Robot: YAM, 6 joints.
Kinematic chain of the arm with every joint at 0, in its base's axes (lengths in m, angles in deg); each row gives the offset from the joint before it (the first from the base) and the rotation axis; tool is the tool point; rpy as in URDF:
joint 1: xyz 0 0 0.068 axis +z
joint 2: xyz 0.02 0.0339 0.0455 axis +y
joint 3: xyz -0.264 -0.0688 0 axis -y
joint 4: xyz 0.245 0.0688 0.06 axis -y
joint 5: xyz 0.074 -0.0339 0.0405 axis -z
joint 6: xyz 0.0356 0 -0.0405 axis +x
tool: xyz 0 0 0 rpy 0 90 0
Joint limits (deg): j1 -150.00..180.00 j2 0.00..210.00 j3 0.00..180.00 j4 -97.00..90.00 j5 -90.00..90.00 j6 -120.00..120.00
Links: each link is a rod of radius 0.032 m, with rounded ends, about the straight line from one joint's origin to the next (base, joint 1, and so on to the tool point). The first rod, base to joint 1, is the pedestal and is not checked.
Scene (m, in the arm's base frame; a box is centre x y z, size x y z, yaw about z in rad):
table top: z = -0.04
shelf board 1: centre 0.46 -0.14 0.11 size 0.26 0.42 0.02 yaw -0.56
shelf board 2: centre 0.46 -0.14 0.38 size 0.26 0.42 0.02 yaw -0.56
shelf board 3: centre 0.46 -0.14 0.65 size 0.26 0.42 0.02 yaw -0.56
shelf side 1: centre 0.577 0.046 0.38 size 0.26 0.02 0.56 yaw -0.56
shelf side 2: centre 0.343 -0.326 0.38 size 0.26 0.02 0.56 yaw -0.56
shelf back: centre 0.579 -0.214 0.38 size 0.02 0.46 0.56 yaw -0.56
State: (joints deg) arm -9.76 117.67 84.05 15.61 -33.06 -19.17
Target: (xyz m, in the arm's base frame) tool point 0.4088 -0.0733 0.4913
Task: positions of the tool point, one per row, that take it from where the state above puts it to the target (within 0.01 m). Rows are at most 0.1 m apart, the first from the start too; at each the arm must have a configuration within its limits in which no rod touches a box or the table.
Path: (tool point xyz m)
1: 0.4237 -0.0164 0.2400
2: 0.3647 0.0202 0.2401
3: 0.3015 0.0467 0.2295
4: 0.3118 0.0389 0.3159
5: 0.2971 0.0300 0.4055
6: 0.2571 0.0218 0.4913
7: 0.3097 -0.0022 0.5014
8: 0.3612 -0.0340 0.5014
9: 0.4088 -0.0733 0.4913

